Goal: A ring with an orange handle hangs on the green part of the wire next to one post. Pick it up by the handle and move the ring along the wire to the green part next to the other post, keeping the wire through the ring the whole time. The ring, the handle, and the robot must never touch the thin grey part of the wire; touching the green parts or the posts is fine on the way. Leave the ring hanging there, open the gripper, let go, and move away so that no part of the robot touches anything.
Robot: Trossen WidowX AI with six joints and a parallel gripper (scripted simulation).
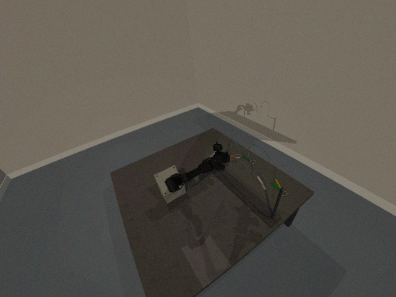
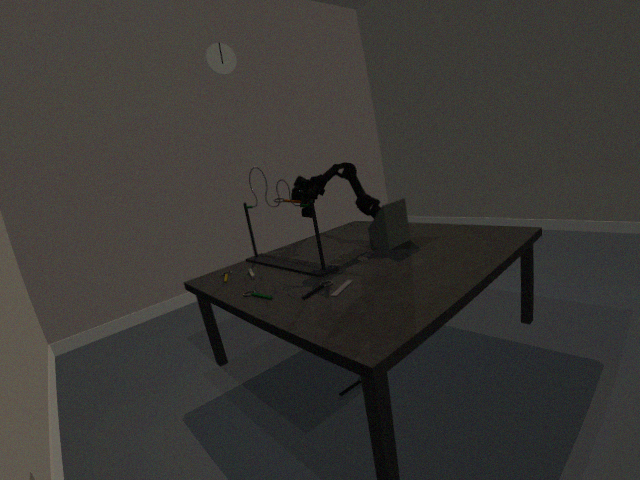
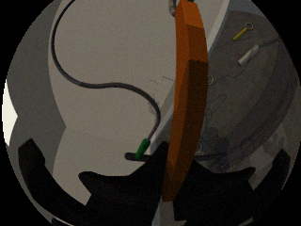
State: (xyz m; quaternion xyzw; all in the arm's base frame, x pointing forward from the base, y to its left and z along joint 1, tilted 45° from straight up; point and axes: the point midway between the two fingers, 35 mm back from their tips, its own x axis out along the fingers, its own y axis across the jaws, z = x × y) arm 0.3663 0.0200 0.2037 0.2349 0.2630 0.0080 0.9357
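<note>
The ring with orange handle lies 90 mm to the right of my gripper tip and 30 mm above it. The rest, counted from my gripper tip: green-handled ring: 340 mm ahead, 40 mm to the left, 290 mm below; black-handled ring: 160 mm ahead, 250 mm to the left, 290 mm below; white piece: 210 mm ahead, 220 mm to the right, 280 mm below.
</note>
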